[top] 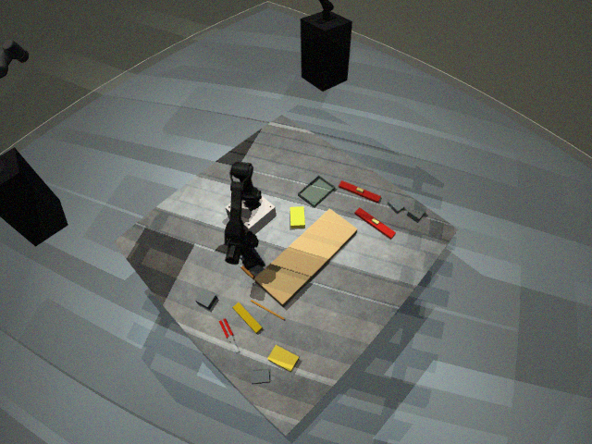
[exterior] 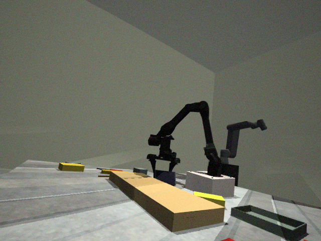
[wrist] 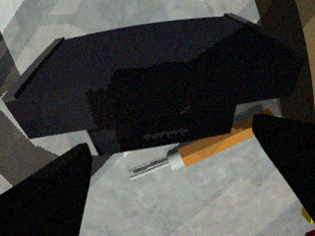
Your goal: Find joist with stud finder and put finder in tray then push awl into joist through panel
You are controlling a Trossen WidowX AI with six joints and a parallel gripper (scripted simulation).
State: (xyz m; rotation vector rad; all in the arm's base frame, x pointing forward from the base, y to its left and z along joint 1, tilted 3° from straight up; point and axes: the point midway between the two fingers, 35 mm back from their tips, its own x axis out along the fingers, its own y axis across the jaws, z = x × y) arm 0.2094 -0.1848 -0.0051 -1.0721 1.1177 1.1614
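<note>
Right now my gripper tip is 20 mm past the stud finder, 10 mm to the right of it and 20 mm above it. From my gripper tip the other things lie so: pencil (250 mm ahead, 70 mm to the right, 40 mm below); then awl (10 mm ahead, 40 mm to the right, 40 mm below); then yellow bar (230 mm ahead, 160 mm to the right, 40 mm below).
</note>
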